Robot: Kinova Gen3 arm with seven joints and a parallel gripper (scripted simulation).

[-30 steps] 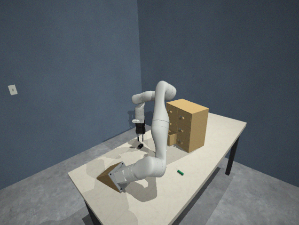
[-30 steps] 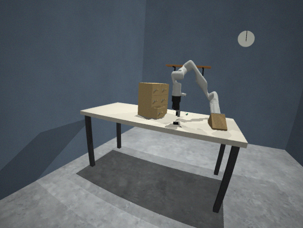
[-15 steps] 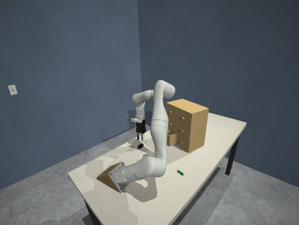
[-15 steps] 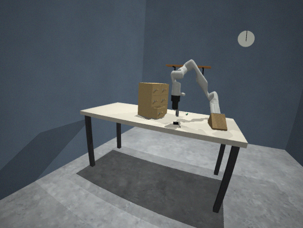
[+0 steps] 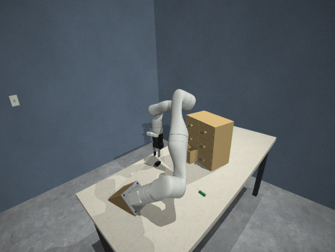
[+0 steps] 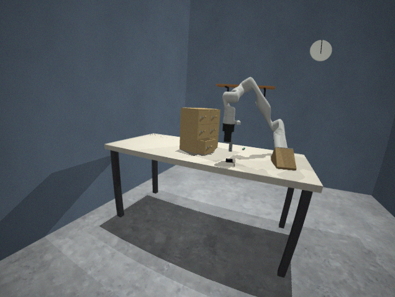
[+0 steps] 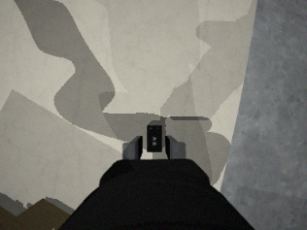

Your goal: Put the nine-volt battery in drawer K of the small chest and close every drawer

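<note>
Now: the nine-volt battery 1 cm behind my hand and 8 cm below it. Also, from my hand: green cylinder: 2 cm behind, 42 cm to the right, 9 cm below.
</note>
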